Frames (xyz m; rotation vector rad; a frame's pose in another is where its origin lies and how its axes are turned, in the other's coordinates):
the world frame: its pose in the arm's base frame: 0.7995 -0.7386 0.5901 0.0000 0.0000 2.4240
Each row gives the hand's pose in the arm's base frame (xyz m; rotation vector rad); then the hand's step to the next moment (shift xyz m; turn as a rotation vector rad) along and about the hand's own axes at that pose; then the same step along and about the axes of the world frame.
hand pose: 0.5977 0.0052 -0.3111 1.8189 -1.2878 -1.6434
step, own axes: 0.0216 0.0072 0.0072 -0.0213 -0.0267 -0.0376
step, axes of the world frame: -0.0039 0.0218 -0.0089 -0.0222 -0.0457 0.0013
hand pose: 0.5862 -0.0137 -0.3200 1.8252 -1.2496 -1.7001
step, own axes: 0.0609 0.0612 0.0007 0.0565 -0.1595 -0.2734
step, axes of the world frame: -0.0311 0.0801 0.0084 -0.2553 -0.1706 -0.0955
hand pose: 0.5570 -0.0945 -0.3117 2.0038 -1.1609 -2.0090
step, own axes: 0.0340 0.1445 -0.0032 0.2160 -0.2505 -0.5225
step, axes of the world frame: -0.0307 0.1360 0.0511 -0.5219 -0.2266 -0.2422
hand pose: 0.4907 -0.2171 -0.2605 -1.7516 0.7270 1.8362
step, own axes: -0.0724 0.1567 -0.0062 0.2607 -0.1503 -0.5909
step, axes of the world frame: -0.0042 0.1538 0.0784 -0.5860 -0.1228 -0.2849
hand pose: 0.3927 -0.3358 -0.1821 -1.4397 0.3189 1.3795
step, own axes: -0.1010 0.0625 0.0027 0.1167 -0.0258 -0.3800
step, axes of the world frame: 0.0151 0.1042 0.0550 -0.3578 0.0058 -0.1750
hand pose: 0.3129 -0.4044 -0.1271 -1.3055 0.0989 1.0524
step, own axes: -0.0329 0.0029 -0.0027 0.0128 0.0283 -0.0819
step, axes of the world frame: 0.0004 0.0286 0.0167 -0.0617 0.0288 -0.0551
